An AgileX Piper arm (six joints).
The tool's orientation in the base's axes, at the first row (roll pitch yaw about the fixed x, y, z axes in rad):
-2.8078 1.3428 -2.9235
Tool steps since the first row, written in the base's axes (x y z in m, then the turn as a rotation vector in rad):
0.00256 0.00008 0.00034 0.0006 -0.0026 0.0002
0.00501 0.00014 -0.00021 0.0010 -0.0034 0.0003
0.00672 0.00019 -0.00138 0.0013 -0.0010 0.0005
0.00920 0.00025 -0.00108 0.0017 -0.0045 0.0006
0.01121 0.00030 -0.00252 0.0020 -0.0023 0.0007
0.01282 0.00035 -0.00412 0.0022 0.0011 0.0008
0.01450 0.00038 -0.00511 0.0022 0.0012 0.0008
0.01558 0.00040 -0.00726 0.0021 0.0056 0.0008
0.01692 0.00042 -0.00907 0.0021 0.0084 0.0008
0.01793 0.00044 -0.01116 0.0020 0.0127 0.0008
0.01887 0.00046 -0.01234 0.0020 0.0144 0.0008
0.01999 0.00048 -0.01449 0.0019 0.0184 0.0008
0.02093 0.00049 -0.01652 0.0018 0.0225 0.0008
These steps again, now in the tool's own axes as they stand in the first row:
-0.00090 0.00033 0.00240 -0.0002 -0.0025 0.0009
-0.00091 0.00069 0.00488 -0.0003 -0.0033 0.0013
-0.00015 0.00101 0.00679 -0.0007 -0.0009 0.0013
-0.00099 0.00131 0.00912 -0.0007 -0.0043 0.0021
-0.00003 0.00169 0.01137 -0.0010 -0.0021 0.0021
0.00117 0.00203 0.01327 -0.0013 0.0013 0.0018
0.00176 0.00231 0.01510 -0.0013 0.0014 0.0018
0.00361 0.00260 0.01661 -0.0015 0.0057 0.0012
0.00508 0.00290 0.01829 -0.0017 0.0085 0.0009
0.00689 0.00318 0.01971 -0.0018 0.0127 0.0002
0.00783 0.00339 0.02087 -0.0019 0.0144 0.0000
0.00968 0.00369 0.02242 -0.0021 0.0184 -0.0006
0.01145 0.00395 0.02376 -0.0023 0.0224 -0.0011

